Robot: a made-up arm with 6 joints. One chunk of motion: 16 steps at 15 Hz.
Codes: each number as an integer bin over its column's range. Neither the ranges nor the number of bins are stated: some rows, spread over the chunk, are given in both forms.
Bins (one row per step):
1: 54 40 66 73 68 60
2: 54 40 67 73 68 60
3: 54 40 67 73 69 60
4: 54 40 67 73 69 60
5: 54 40 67 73 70 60
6: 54 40 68 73 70 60
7: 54 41 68 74 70 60
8: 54 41 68 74 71 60
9: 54 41 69 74 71 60
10: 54 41 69 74 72 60
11: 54 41 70 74 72 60
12: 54 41 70 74 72 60
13: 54 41 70 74 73 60
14: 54 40 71 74 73 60
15: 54 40 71 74 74 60
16: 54 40 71 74 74 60
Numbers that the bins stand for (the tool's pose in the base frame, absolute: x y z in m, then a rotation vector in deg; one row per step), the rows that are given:
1: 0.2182 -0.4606 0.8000 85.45 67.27 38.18
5: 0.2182 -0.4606 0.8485 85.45 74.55 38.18
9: 0.2182 -0.4121 0.9455 89.09 78.18 38.18
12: 0.2182 -0.4121 0.9939 89.09 81.82 38.18
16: 0.2182 -0.4606 1.0424 89.09 89.09 38.18
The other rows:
2: 0.2182 -0.4606 0.8485 85.45 67.27 38.18
3: 0.2182 -0.4606 0.8485 85.45 70.91 38.18
4: 0.2182 -0.4606 0.8485 85.45 70.91 38.18
6: 0.2182 -0.4606 0.8970 85.45 74.55 38.18
7: 0.2182 -0.4121 0.8970 89.09 74.55 38.18
8: 0.2182 -0.4121 0.8970 89.09 78.18 38.18
10: 0.2182 -0.4121 0.9455 89.09 81.82 38.18
11: 0.2182 -0.4121 0.9939 89.09 81.82 38.18
13: 0.2182 -0.4121 0.9939 89.09 85.45 38.18
14: 0.2182 -0.4606 1.0424 89.09 85.45 38.18
15: 0.2182 -0.4606 1.0424 89.09 89.09 38.18

